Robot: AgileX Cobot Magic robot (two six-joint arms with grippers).
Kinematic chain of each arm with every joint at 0, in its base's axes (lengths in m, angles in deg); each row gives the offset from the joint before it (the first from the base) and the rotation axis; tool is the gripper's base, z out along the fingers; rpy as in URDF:
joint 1: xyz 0 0 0.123 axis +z
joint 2: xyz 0 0 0 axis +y
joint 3: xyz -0.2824 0 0.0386 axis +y
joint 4: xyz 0.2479 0 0.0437 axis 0.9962 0 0.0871
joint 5: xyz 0 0 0 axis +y
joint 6: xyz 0.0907 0 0.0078 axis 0.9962 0 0.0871
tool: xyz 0 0 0 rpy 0 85 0
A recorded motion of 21 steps. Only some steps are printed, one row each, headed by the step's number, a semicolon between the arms.
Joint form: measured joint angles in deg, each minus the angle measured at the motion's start. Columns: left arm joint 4, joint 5, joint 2, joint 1, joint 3, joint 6; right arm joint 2, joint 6, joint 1, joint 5, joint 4, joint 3.
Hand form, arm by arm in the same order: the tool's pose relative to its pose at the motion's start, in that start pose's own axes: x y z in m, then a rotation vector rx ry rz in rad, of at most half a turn. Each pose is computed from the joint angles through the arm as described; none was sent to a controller.
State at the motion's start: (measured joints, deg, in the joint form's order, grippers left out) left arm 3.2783 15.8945 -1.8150 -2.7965 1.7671 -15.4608; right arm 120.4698 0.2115 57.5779 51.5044 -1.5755 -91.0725
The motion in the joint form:
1: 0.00 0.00 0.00 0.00 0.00 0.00; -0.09 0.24 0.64 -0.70 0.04 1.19
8: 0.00 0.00 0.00 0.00 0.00 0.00; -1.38 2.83 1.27 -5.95 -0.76 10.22
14: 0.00 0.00 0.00 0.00 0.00 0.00; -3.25 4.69 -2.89 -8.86 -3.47 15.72
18: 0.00 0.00 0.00 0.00 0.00 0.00; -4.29 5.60 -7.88 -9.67 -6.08 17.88
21: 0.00 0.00 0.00 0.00 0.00 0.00; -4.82 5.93 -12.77 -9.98 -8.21 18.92
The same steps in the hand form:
1: 0.0000 0.0000 0.0000 0.0000 0.0000 0.0000; 0.0036 0.0050 0.0035 -0.0035 0.0067 -0.0066
8: 0.0000 0.0000 0.0000 0.0000 0.0000 0.0000; 0.0326 0.0094 0.0249 0.0030 0.0496 0.0151
14: 0.0000 0.0000 0.0000 0.0000 0.0000 0.0000; 0.0518 -0.0220 0.0295 0.0491 0.0630 0.0809
18: 0.0000 0.0000 0.0000 0.0000 0.0000 0.0000; 0.0634 -0.0576 0.0286 0.0962 0.0720 0.1457
21: 0.0000 0.0000 0.0000 0.0000 0.0000 0.0000; 0.0741 -0.0912 0.0270 0.1369 0.0815 0.2054

